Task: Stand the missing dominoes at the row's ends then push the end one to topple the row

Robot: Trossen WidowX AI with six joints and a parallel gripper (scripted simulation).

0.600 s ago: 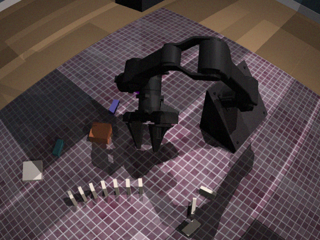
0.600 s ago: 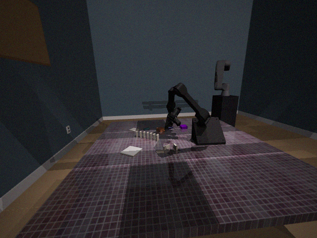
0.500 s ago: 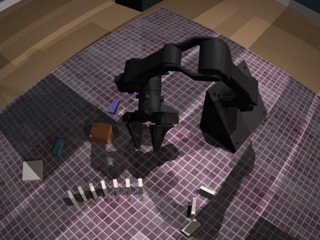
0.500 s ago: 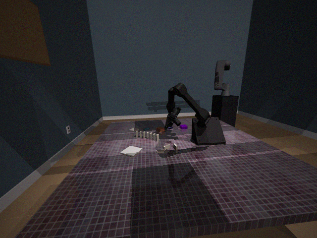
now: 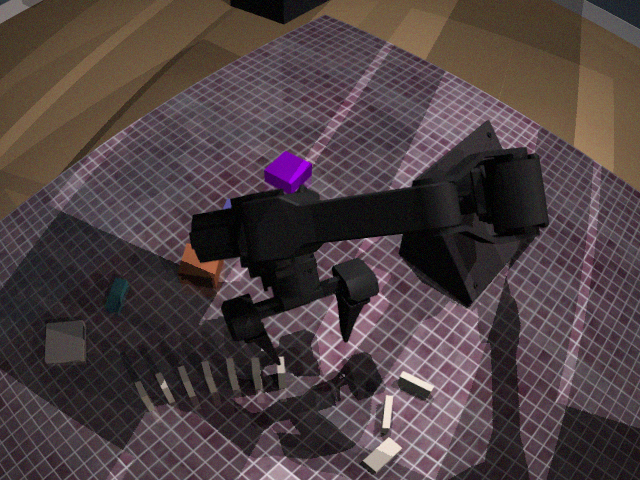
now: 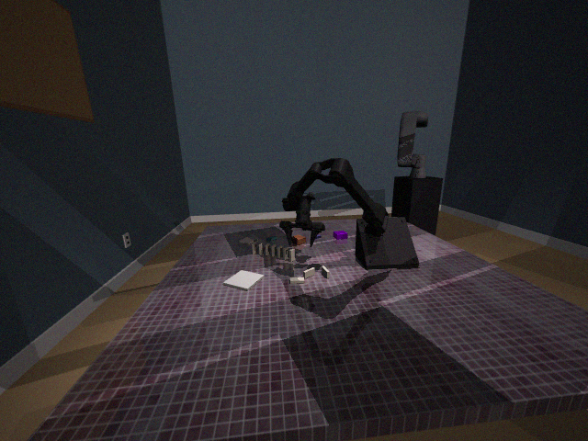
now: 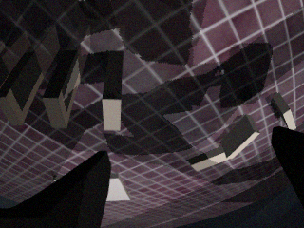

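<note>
The grey plate is 230 mm ahead of my gripper tip, 110 mm to the left of it and 70 mm below it. Round my gripper tip: violet bar: 140 mm behind, 290 mm to the right, 70 mm below; orange block: 30 mm behind, 250 mm to the right, 60 mm below; teal bar: 100 mm ahead, 320 mm to the right, 70 mm below.
</note>
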